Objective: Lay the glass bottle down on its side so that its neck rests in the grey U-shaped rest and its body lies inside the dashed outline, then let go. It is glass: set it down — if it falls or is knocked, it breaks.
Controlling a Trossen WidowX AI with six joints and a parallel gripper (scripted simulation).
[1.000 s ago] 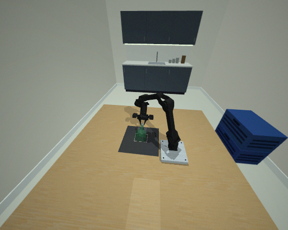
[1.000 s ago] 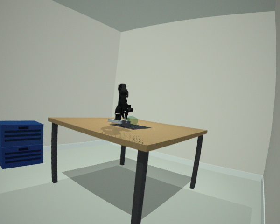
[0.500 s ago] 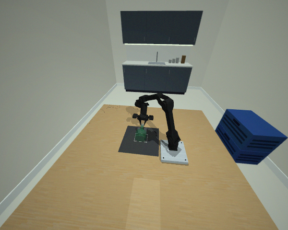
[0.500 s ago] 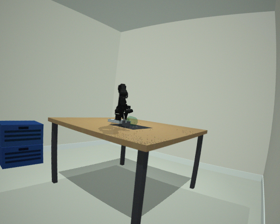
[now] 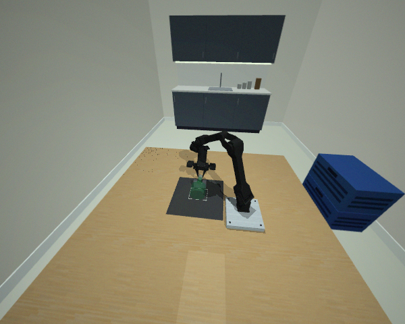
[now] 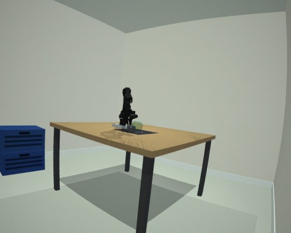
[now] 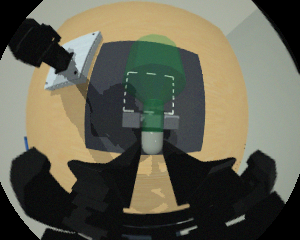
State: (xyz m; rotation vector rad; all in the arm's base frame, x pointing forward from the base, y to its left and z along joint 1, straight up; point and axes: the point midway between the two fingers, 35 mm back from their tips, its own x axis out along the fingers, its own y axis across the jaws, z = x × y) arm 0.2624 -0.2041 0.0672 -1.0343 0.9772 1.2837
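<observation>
Now: the green glass bottle 50 mm to the left of my gripper tip. From my gripper tip the other things lie so: dark mat 110 mm to the left, 60 mm below.
</observation>
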